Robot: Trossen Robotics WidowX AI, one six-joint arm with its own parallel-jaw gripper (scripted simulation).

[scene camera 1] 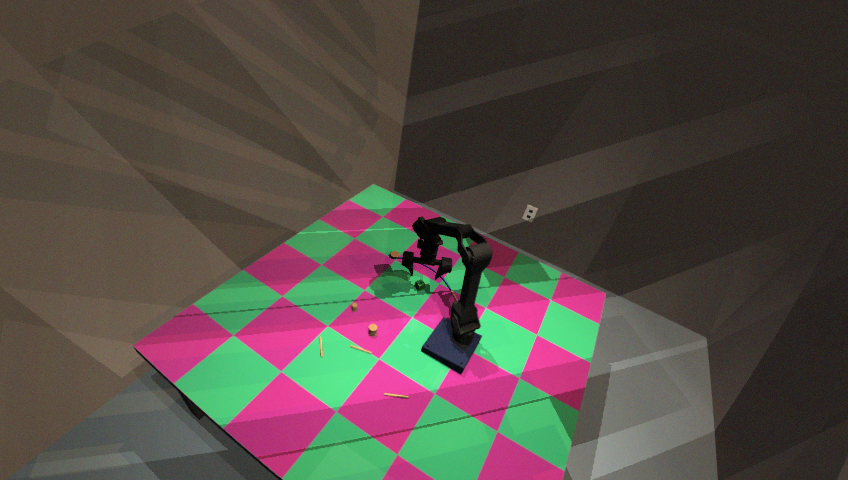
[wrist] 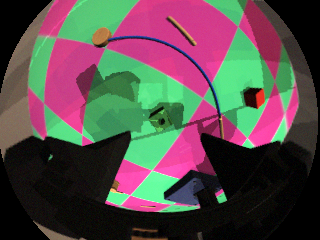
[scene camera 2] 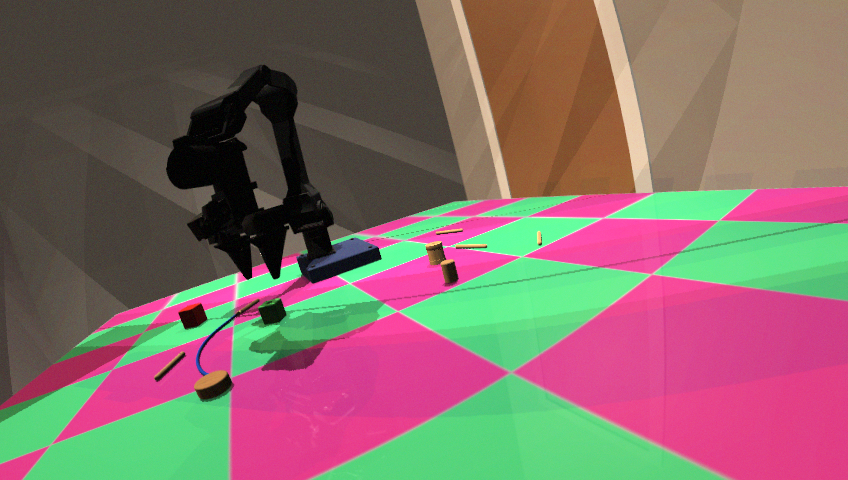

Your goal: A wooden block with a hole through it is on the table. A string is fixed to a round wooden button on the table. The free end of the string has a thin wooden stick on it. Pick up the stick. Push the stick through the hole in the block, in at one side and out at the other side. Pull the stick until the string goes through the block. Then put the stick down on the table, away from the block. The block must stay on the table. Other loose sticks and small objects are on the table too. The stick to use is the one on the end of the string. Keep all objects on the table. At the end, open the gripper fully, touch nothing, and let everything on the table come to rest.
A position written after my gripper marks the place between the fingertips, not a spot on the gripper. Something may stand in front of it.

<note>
My gripper (scene camera 2: 262, 278) is open, with nothing in its grasp. Also in view: a round wooden button (scene camera 2: 214, 384).
My gripper is seen too in scene camera 1 (scene camera 1: 423, 277) and in the wrist view (wrist: 167, 136).
</note>
